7 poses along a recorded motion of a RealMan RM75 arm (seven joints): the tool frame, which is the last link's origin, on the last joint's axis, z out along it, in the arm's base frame.
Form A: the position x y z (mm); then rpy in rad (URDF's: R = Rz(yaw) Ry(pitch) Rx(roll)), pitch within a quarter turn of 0, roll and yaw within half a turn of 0.
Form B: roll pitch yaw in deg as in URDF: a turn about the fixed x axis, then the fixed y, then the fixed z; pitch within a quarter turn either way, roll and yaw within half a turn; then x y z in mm. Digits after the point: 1 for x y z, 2 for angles.
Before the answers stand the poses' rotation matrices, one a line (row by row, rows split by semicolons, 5 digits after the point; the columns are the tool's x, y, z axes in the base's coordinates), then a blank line. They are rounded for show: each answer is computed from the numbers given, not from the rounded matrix.
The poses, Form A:
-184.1 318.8 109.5 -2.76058 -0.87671 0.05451
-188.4 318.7 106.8 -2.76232 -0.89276 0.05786
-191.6 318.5 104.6 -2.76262 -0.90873 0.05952
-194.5 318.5 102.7 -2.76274 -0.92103 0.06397
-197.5 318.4 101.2 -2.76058 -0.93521 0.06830
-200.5 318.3 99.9 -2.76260 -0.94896 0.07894
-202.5 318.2 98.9 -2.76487 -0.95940 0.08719
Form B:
0.63873 0.33598 0.69220; 0.03485 -0.91134 0.41018; 0.76864 -0.23787 -0.59381
0.62622 0.34158 0.70084; 0.03627 -0.91071 0.41146; 0.77881 -0.23224 -0.58269
0.61366 0.34655 0.70945; 0.03657 -0.91004 0.41290; 0.78872 -0.22744 -0.57113
0.60376 0.35328 0.71461; 0.03868 -0.90836 0.41639; 0.79623 -0.22376 -0.56210
0.59227 0.36190 0.71990; 0.04051 -0.90570 0.42198; 0.80472 -0.22075 -0.55108
0.58071 0.37305 0.72360; 0.04594 -0.90243 0.42838; 0.81281 -0.21553 -0.54119
0.57183 0.38106 0.72650; 0.04998 -0.90011 0.43278; 0.81885 -0.21116 -0.53376

-158.17 -50.23 3.12 -184.1 318.8 109.5
-158.27 -51.15 3.32 -188.4 318.7 106.8
-158.29 -52.07 3.41 -191.6 318.5 104.6
-158.29 -52.77 3.67 -194.5 318.5 102.7
-158.17 -53.58 3.91 -197.5 318.4 101.2
-158.29 -54.37 4.52 -200.5 318.3 99.9
-158.42 -54.97 5.00 -202.5 318.2 98.9

